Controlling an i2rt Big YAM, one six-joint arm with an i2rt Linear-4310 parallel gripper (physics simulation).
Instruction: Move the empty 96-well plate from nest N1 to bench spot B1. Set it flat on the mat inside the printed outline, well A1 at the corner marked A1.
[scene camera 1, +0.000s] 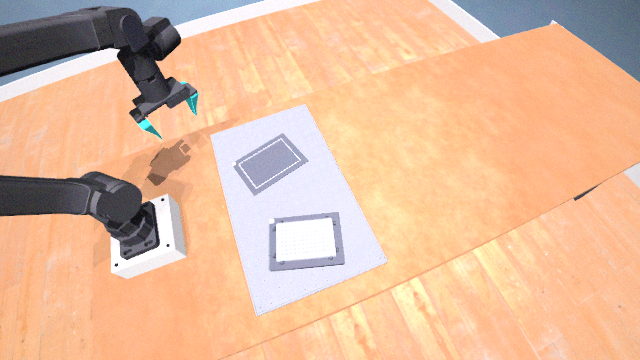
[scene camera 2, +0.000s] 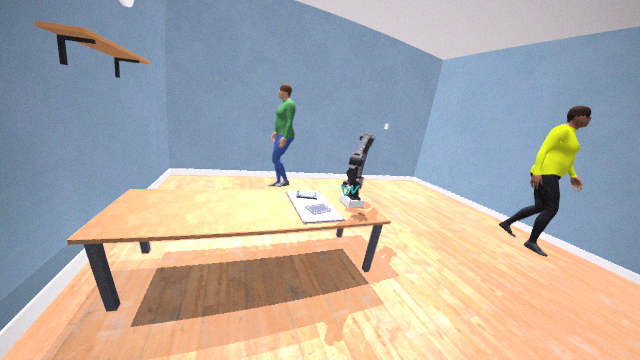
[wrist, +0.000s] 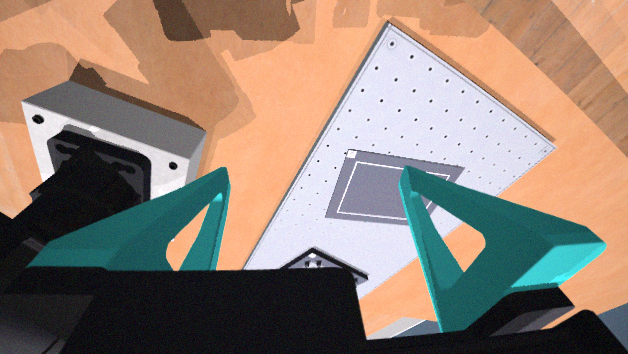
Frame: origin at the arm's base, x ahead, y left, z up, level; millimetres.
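Seen in the pictures: gripper, fingertip midpoint: (scene camera 1: 178, 126) (scene camera 2: 348, 194) (wrist: 317, 175); arm's base, origin of the base link: (scene camera 1: 140, 230) (scene camera 2: 352, 197) (wrist: 110, 185).
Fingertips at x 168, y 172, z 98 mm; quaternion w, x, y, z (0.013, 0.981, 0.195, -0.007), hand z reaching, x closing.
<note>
Pixels of each thing's top centre, then the offset from my fingertips to it. "*": a spot on its surface instead. Level surfaces: height alone.
- white 96-well plate, middle of its top: (scene camera 1: 304, 238) (scene camera 2: 306, 192) dy -336, dx +177, dz -118 mm
- dark grey nest N1, surface spot: (scene camera 1: 272, 252) * dy -332, dx +100, dz -132 mm
- B1, middle of its top: (wrist: 391, 194) (scene camera 1: 269, 162) (scene camera 2: 318, 208) dy -90, dx +171, dz -142 mm
- pale mat, its level: dz -144 mm
- small white mark, middle of its top: (wrist: 351, 154) (scene camera 1: 233, 163) dy -52, dx +81, dz -142 mm
- wooden table, its level: dz -156 mm
The white 96-well plate (scene camera 1: 306, 240) (scene camera 2: 306, 194) sits in the dark grey nest N1 (scene camera 1: 272, 252), whose corner also shows at the bottom of the wrist view (wrist: 336, 264). The printed outline of B1 (scene camera 1: 279, 174) (wrist: 347, 187) is a white rectangle on a grey patch on the pale mat (scene camera 1: 320, 195) (scene camera 2: 310, 219) (wrist: 380, 135). A small white mark (scene camera 1: 235, 164) (wrist: 352, 153) is at one corner of the patch; its lettering is unreadable. My gripper (scene camera 1: 178, 126) (wrist: 317, 175) is open and empty, raised above the table beside the mat's B1 end, apart from the plate.
The white arm base block (scene camera 1: 175, 240) (scene camera 2: 352, 202) (wrist: 115, 115) stands beside the mat, with a black arm link over it. The wooden table (scene camera 1: 450, 140) (scene camera 2: 200, 212) extends on the mat's other side. Two people (scene camera 2: 285, 120) (scene camera 2: 557, 150) are on the floor away from the table.
</note>
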